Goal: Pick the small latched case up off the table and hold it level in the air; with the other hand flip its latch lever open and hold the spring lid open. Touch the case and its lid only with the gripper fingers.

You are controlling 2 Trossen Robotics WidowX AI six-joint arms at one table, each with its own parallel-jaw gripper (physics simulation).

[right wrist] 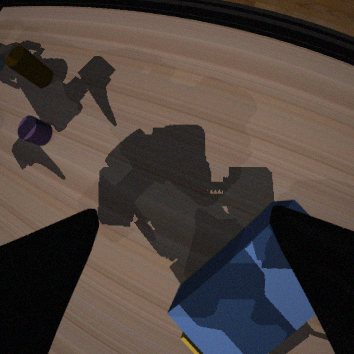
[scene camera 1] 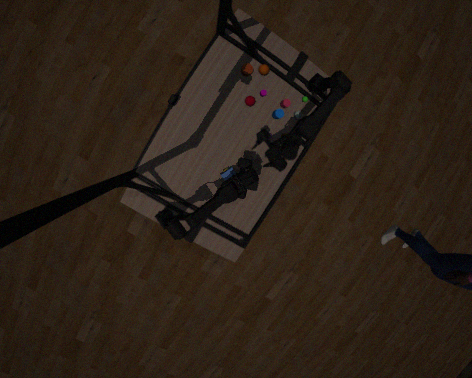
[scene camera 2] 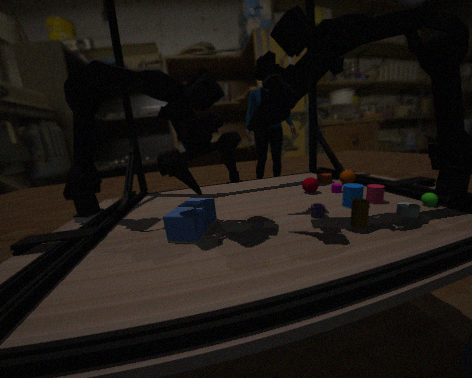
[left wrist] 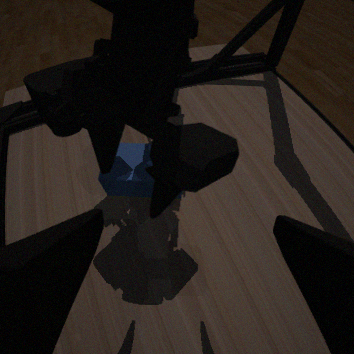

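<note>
The blue case rests on the table. A bit of its yellow latch lever shows at the bottom of the right wrist view. My right gripper is open and empty, low over the case, fingers pointing down. In its wrist view, the picture-right finger overlaps the case and the other finger is over bare table. My left gripper is open and empty, apart from the case and facing it. The right arm hides part of the case in the left wrist view.
A dark yellow cylinder and a purple cylinder stand near the left arm's shadow. A blue cylinder, red ball and several other small objects stand farther off. Dark frame bars edge the table.
</note>
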